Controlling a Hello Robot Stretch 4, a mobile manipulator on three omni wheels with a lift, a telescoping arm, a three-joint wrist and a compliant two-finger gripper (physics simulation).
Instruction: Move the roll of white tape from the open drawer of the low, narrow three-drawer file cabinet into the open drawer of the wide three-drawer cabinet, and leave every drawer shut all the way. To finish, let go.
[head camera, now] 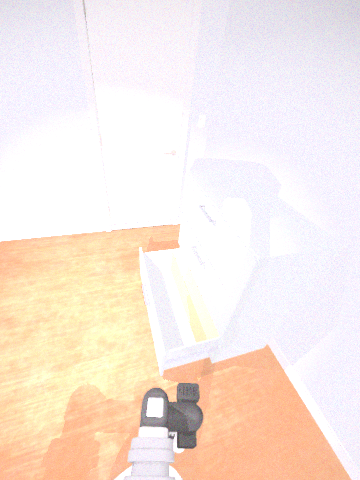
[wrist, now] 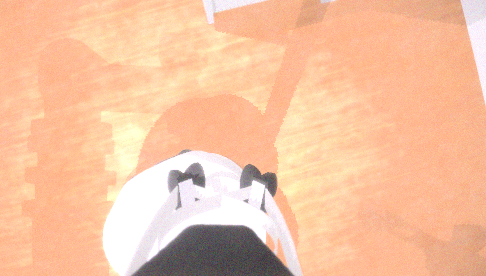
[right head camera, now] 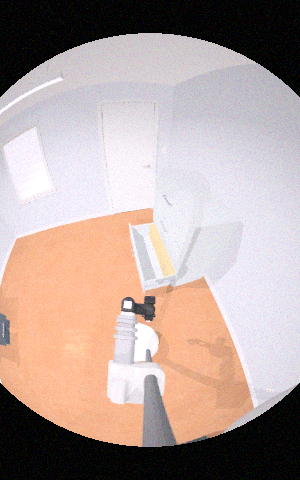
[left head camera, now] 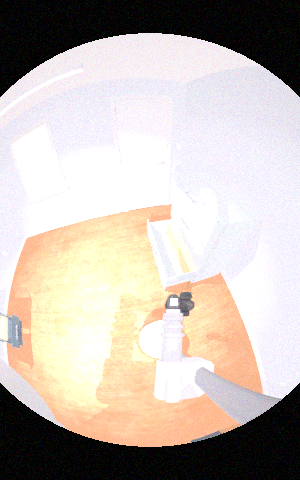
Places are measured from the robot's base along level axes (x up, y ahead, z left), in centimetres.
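Where they show: gripper, fingertip midpoint: [wrist: 223, 178]; robot's base, link origin: [right head camera: 138, 341] [left head camera: 159, 338].
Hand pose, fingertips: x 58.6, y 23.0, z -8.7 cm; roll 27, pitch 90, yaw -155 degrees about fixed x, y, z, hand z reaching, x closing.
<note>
Each offset is from my fingertips to the top centre of the thing. "spot": to the spot under its first point. Level surfaces: height alone.
The wide white three-drawer cabinet @[spot: dx +17.3, dy +64.9, dz -21.3 cm] [head camera: 222, 265] [right head camera: 175, 220] stands ahead on the right. Its lowest drawer [head camera: 187, 354] [left head camera: 182, 281] [right head camera: 160, 284] is open, with grey, white and yellow surfaces inside; the two drawers above look shut. My gripper [wrist: 223, 178] points down over the floor, outside and in front of the drawer's near end. Its dark fingertips stand apart, shut on what looks like the roll of white tape @[dx +1.9, dy -1.9, dz +0.0 cm] [wrist: 223, 184], hard to make out against my white base. A blue-grey cabinet @[spot: dx -18.0, dy -68.2, dz +170.9 cm] [left head camera: 15, 332] [right head camera: 4, 330] shows in part at the far left, with a yellowish surface beside its front.
The wall stands close on the right, behind the wide cabinet. A white door [head camera: 142, 165] [right head camera: 129, 155] is at the back, beyond the cabinet. Wood floor @[dx -61.2 cm] [head camera: 65, 310] lies to the left of the open drawer. Part of a dark object [left head camera: 206, 437] shows at the lower edge of the left head view.
</note>
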